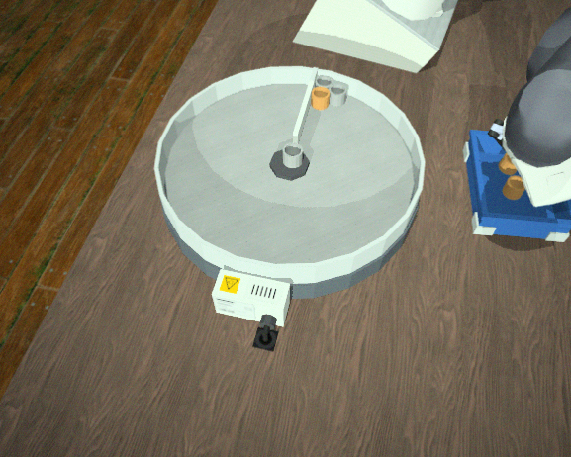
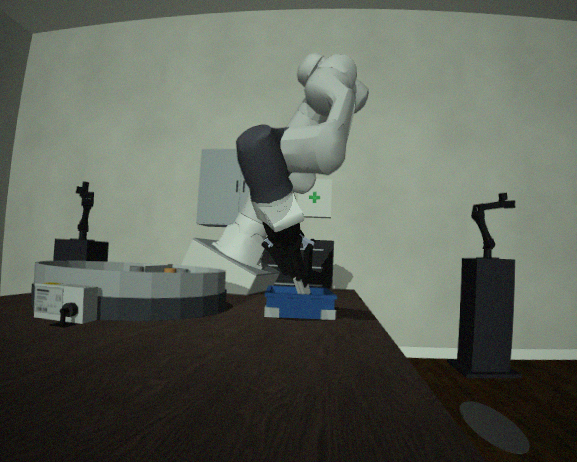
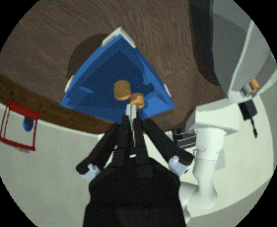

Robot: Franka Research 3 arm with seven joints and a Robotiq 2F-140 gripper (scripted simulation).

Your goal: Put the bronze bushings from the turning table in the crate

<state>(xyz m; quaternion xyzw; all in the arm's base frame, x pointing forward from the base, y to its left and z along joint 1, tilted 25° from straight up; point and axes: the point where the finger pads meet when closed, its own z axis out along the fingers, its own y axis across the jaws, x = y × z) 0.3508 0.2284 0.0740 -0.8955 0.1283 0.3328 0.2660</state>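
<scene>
My gripper is now 3 cm short of the blue crate and 3 cm above it. Also, from my hand: round turning table 38 cm to the right, 10 cm ahead, 1 cm below.
</scene>
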